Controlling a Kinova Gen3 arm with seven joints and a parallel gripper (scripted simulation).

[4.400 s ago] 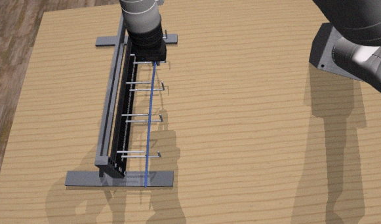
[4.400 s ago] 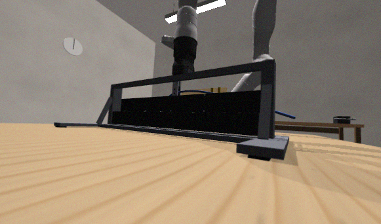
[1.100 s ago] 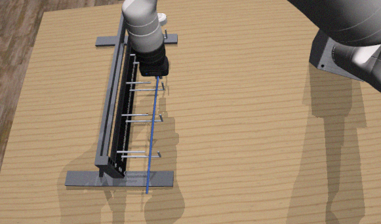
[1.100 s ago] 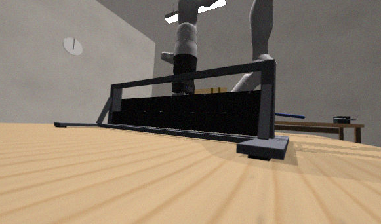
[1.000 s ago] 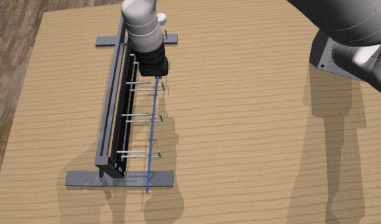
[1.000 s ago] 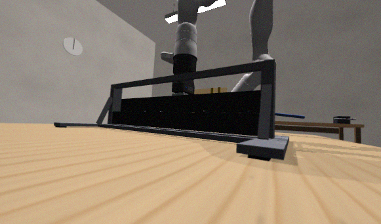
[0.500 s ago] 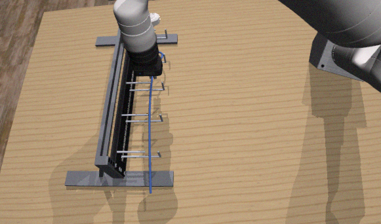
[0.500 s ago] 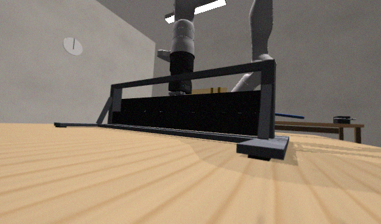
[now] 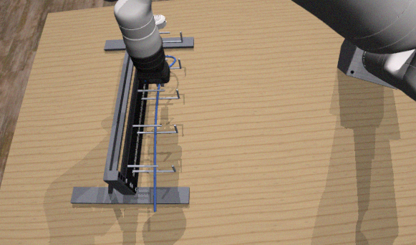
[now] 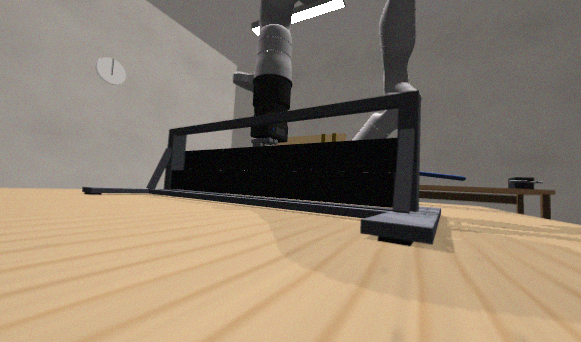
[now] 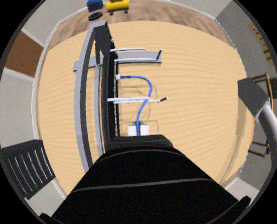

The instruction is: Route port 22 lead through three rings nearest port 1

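Right now the rack is 6 cm to the left of my hand, 6 cm ahead of it and 1 cm below it.
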